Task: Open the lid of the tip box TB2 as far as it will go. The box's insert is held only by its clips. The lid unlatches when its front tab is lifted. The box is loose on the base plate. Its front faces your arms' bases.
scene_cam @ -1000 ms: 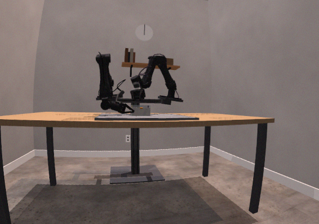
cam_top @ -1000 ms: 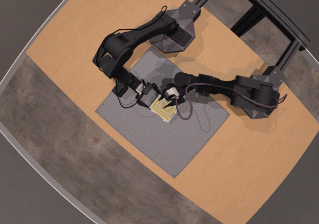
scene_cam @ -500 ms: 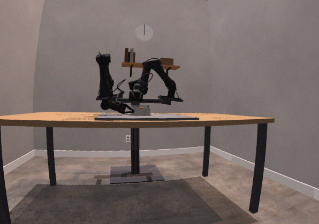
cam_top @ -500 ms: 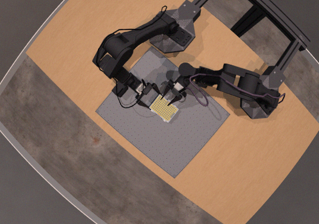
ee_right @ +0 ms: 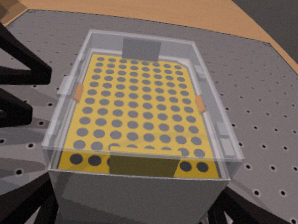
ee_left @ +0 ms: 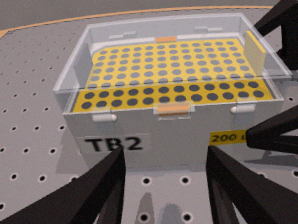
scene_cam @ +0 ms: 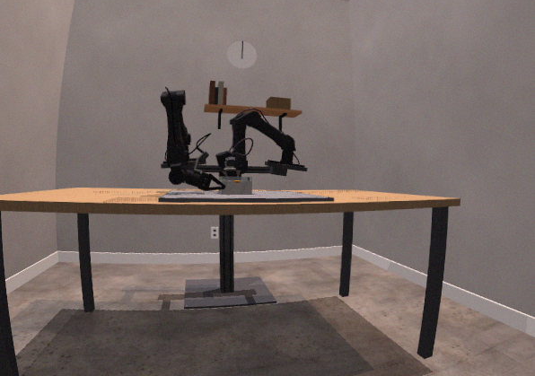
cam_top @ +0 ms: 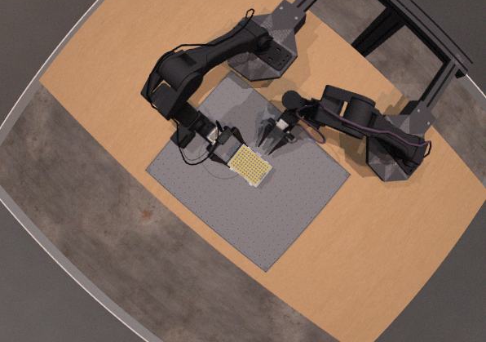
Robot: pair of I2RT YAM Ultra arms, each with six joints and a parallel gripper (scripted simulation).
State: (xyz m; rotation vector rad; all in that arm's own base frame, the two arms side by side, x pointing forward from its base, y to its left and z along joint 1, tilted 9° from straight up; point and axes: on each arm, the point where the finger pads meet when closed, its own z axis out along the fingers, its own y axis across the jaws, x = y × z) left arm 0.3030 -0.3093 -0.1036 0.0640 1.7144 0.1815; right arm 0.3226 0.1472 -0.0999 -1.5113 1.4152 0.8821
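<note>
My left gripper is now 70 mm short of the holed insert, 10 mm to the left of it and 10 mm below it. Round my left hand: tip box: 70 mm ahead, 10 mm to the right.
The tip box lies 50 mm to the left of my right hand and 10 mm above it. Also, from my right hand: holed insert 50 mm to the left, 30 mm above.
</note>
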